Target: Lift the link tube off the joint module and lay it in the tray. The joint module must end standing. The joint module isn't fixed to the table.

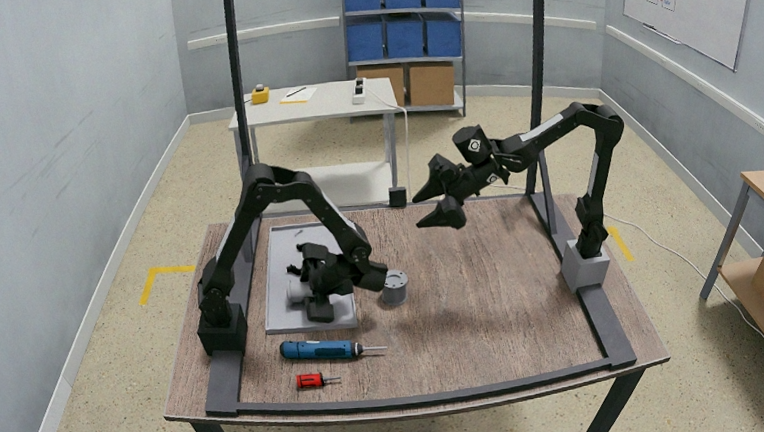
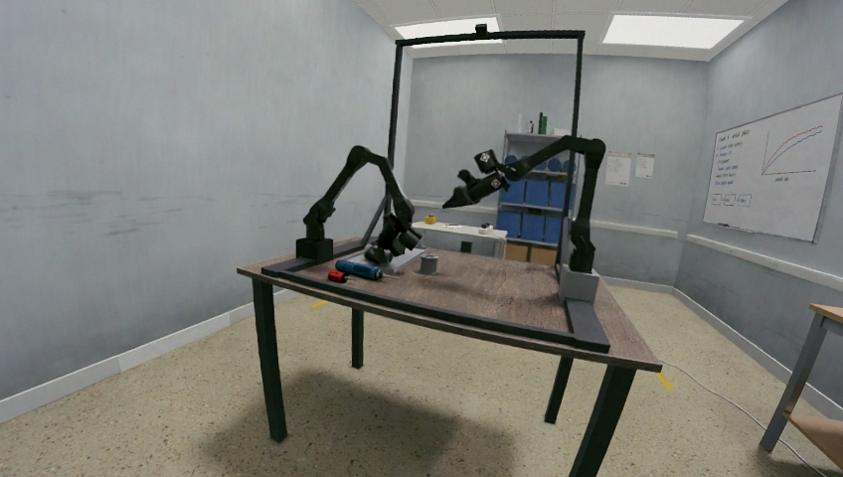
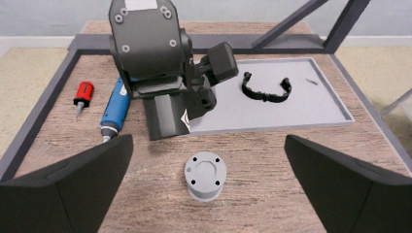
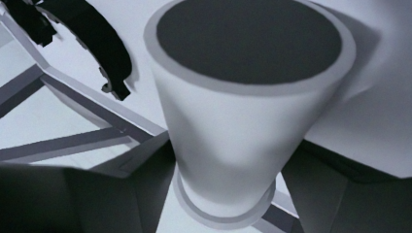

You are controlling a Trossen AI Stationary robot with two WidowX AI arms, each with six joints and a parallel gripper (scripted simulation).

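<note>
My right gripper is now 2 cm above the link tube and 1 cm past it. From my right hand the other things lie so: red screwdriver (26 cm ahead, 4 cm below, 1 cm to the right); then grey joint module (20 cm to the left, 2 cm below, 2 cm ahead); then grey tray (12 cm behind, 5 cm below).
</note>
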